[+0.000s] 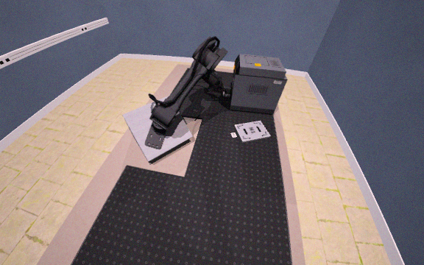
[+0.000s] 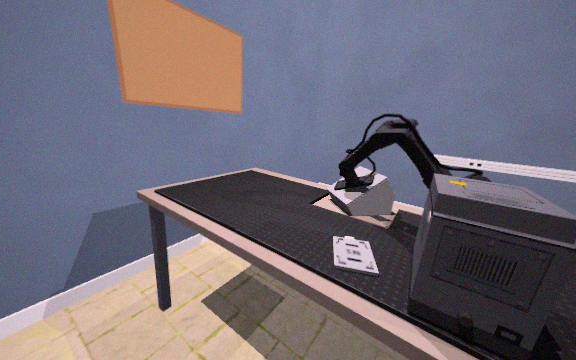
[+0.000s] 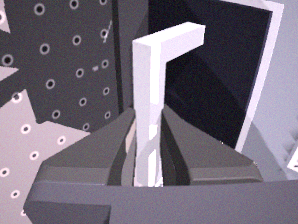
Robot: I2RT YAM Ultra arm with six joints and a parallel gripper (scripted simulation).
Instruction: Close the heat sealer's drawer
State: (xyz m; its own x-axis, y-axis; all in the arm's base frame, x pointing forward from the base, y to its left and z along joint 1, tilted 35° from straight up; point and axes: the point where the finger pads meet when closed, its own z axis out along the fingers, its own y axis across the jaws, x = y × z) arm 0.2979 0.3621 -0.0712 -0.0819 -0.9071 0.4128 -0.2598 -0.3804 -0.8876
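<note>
Now: hand 100 mm short of the sealer drawer, 10 mm to the left of it and 10 mm above it. Round my hand: white tag 290 mm to the right, 80 mm below, 50 mm ahead.
</note>
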